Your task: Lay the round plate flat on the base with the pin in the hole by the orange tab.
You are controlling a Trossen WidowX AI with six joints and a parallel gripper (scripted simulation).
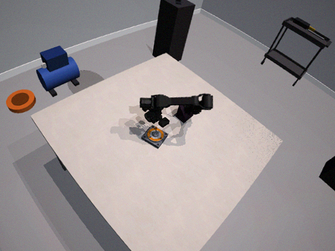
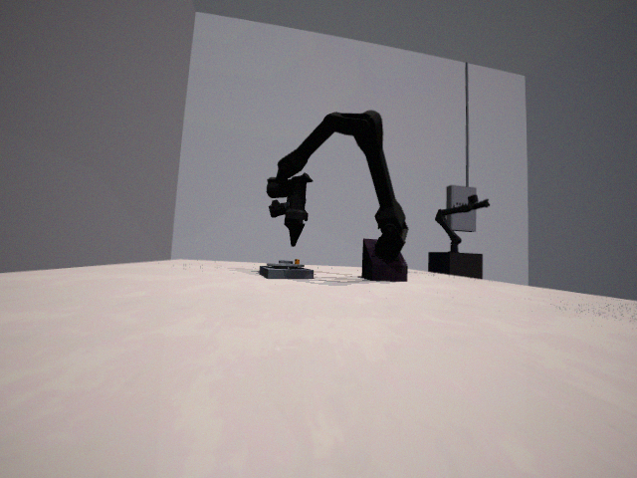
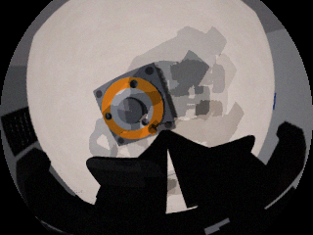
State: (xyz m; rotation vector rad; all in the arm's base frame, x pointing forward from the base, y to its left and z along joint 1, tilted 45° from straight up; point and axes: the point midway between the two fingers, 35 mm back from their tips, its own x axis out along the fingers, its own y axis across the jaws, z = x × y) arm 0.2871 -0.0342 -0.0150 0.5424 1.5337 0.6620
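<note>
The round plate is 30 mm to the left of my gripper tip and 50 mm below it. From my gripper tip the other things lie so: base: 20 mm ahead, 50 mm to the left, 60 mm below.
</note>
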